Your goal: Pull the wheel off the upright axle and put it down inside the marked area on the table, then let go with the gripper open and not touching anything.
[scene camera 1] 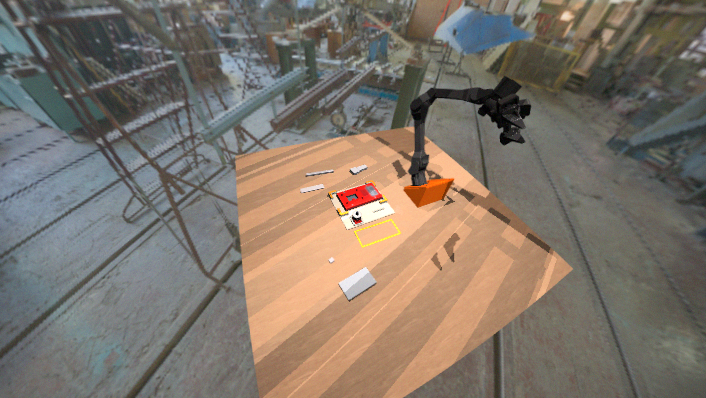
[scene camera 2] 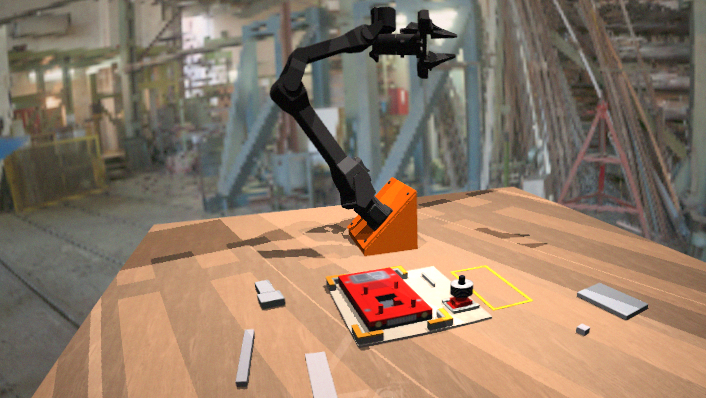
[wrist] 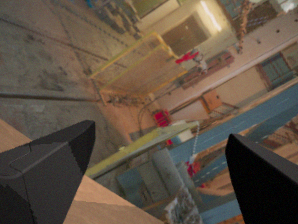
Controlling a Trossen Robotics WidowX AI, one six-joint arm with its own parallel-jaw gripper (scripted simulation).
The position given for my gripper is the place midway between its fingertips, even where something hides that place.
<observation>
My gripper (scene camera 2: 456, 46) is open and holds nothing.
My gripper also shows in scene camera 1 (scene camera 1: 523, 135) and in the wrist view (wrist: 161, 136).
</observation>
